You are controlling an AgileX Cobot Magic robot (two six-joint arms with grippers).
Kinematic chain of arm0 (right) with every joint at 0, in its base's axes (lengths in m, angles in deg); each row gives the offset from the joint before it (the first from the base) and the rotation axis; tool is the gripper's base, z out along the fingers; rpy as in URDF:
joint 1: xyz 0 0 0.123 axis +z
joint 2: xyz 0 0 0 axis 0.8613 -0.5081 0
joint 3: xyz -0.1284 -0.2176 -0.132 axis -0.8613 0.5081 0
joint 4: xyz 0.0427 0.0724 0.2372 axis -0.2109 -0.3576 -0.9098
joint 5: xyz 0 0 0 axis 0.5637 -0.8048 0.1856
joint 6: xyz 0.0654 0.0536 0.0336 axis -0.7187 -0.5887 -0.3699
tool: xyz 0 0 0 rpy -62.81 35.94 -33.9
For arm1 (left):
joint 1: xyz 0 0 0.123 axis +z
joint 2: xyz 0 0 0 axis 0.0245 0.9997 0
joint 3: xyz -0.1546 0.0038 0.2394 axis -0.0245 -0.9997 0
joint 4: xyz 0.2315 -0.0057 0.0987 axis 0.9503 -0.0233 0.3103
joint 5: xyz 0 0 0 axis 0.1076 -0.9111 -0.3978
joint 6: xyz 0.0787 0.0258 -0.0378 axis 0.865 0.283 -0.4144
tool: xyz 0 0 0 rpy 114.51 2.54 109.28
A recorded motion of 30 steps. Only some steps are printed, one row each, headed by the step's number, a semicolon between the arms.
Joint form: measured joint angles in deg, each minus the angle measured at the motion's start. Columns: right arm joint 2, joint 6, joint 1, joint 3, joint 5, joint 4; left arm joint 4, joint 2, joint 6, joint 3, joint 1, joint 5.
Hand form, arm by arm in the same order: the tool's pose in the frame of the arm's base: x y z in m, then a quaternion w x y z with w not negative. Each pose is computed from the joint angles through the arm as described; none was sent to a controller.
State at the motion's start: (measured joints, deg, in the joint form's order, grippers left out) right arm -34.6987 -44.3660 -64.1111 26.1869 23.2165 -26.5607; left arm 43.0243 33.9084 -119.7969 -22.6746 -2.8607 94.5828
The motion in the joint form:
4: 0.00 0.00 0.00 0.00 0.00 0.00; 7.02 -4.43 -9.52 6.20 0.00 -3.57
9: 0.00 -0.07 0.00 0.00 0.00 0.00; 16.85 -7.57 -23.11 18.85 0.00 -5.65
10: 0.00 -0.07 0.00 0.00 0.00 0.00; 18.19 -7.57 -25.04 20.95 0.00 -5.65
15: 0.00 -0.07 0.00 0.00 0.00 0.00; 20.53 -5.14 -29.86 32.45 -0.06 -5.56
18: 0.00 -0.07 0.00 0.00 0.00 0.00; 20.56 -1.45 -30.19 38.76 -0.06 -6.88
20: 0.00 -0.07 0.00 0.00 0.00 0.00; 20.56 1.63 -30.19 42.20 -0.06 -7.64
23: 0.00 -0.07 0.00 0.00 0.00 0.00; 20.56 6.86 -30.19 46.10 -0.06 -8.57
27: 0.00 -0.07 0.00 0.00 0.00 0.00; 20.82 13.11 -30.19 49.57 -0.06 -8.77
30: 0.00 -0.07 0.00 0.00 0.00 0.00; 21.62 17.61 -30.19 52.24 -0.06 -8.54
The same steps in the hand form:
4: 0.0517 -0.0041 0.1723 0.58863 0.06850 0.80549 0.00216; 0.2752 -0.0821 0.2940 0.56927 0.25852 0.72049 -0.29997
9: 0.0517 -0.0041 0.1723 0.58863 0.06899 0.80545 0.00252; 0.2792 -0.0820 0.3667 0.60952 0.27009 0.68821 -0.28618
10: 0.0517 -0.0041 0.1723 0.58863 0.06899 0.80545 0.00252; 0.2802 -0.0821 0.3769 0.61445 0.27172 0.68334 -0.28577
15: 0.0517 -0.0041 0.1723 0.58863 0.06899 0.80545 0.00252; 0.2926 -0.0836 0.4260 0.65121 0.27780 0.64711 -0.28284
18: 0.0517 -0.0041 0.1723 0.58863 0.06899 0.80545 0.00252; 0.3112 -0.0835 0.4412 0.66844 0.27380 0.63583 -0.27192
20: 0.0517 -0.0041 0.1723 0.58863 0.06899 0.80545 0.00252; 0.3271 -0.0837 0.4429 0.67220 0.27008 0.63556 -0.26696
23: 0.0517 -0.0041 0.1723 0.58863 0.06899 0.80545 0.00252; 0.3547 -0.0847 0.4331 0.66659 0.26221 0.64581 -0.26424
27: 0.0517 -0.0041 0.1723 0.58863 0.06899 0.80545 0.00252; 0.3863 -0.0868 0.4113 0.65023 0.25741 0.66320 -0.26666
30: 0.0517 -0.0041 0.1723 0.58863 0.06899 0.80545 0.00252; 0.4076 -0.0887 0.3939 0.63723 0.26007 0.67463 -0.26678

